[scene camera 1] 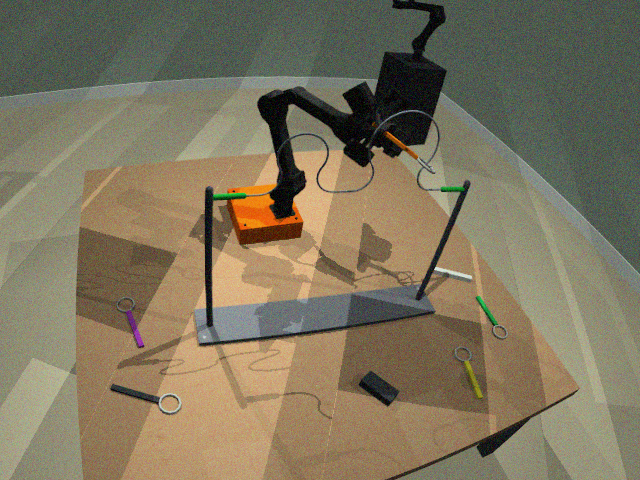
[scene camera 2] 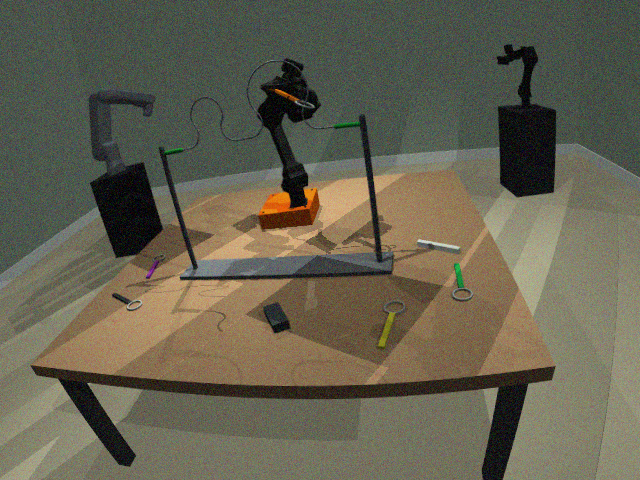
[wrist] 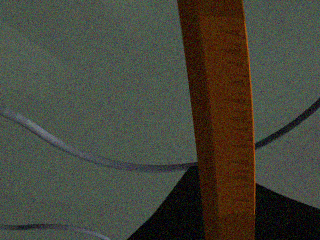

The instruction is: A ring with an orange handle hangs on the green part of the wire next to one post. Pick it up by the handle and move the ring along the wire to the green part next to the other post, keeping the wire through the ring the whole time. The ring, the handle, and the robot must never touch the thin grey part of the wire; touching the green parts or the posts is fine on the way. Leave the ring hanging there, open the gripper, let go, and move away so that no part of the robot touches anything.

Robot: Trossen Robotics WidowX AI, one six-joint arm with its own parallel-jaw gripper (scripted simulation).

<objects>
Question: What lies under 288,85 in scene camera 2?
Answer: My gripper.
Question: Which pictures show my gripper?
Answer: Scene camera 1, scene camera 2 and the wrist view: all of them.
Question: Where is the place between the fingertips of my gripper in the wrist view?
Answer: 203,175
</objects>
